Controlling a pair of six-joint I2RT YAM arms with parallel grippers.
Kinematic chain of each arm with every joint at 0, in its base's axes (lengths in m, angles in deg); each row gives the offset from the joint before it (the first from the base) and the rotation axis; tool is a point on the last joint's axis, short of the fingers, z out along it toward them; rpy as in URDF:
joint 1: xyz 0 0 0.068 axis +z
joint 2: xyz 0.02 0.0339 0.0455 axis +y
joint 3: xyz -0.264 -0.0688 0 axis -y
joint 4: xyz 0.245 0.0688 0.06 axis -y
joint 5: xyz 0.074 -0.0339 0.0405 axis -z
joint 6: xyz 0.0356 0 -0.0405 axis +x
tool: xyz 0 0 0 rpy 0 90 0
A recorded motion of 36 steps. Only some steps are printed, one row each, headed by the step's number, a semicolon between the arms.
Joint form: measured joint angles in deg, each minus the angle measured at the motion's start. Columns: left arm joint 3, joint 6, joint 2, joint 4, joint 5, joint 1; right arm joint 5, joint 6, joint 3, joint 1, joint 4, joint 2.
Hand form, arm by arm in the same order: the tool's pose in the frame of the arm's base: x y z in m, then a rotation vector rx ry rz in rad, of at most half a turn. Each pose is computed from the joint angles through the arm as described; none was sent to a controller.
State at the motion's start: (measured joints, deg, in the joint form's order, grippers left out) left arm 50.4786 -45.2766 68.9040 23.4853 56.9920 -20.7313; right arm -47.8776 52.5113 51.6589 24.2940 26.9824 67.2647
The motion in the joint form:
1: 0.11 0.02 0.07 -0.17 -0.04 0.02; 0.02 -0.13 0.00 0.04 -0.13 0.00
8: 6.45 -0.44 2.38 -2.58 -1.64 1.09; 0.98 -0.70 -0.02 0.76 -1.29 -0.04
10: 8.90 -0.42 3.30 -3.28 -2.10 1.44; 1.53 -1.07 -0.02 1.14 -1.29 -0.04
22: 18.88 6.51 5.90 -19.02 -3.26 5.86; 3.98 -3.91 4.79 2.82 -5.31 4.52
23: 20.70 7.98 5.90 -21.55 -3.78 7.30; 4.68 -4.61 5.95 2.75 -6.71 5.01
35: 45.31 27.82 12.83 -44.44 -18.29 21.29; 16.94 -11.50 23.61 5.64 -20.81 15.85
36: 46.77 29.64 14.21 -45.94 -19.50 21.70; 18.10 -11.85 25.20 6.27 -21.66 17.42
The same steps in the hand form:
1: 0.2418 -0.1233 0.3476 0.5573 1.6831 -1.6000; 0.2316 0.1337 0.3680 -0.4151 1.6197 1.6239
8: 0.2549 -0.1221 0.3717 0.5205 1.6586 -1.5688; 0.2306 0.1365 0.3661 -0.4075 1.6343 1.6182
10: 0.2596 -0.1217 0.3811 0.5145 1.6438 -1.5560; 0.2300 0.1379 0.3662 -0.4086 1.6305 1.6128
22: 0.2782 -0.1036 0.4031 0.4483 1.7302 -1.4329; 0.2457 0.1535 0.3683 -0.4018 1.6745 1.5762
23: 0.2797 -0.0961 0.4098 0.4316 1.7307 -1.3932; 0.2484 0.1542 0.3707 -0.3932 1.6816 1.5593
35: 0.3064 -0.0193 0.4802 0.2487 1.7087 -0.7874; 0.2888 0.1874 0.3985 -0.2942 1.7571 1.3574
36: 0.3128 -0.0164 0.4788 0.2440 1.7257 -0.7475; 0.2934 0.1938 0.3979 -0.2876 1.7699 1.3442

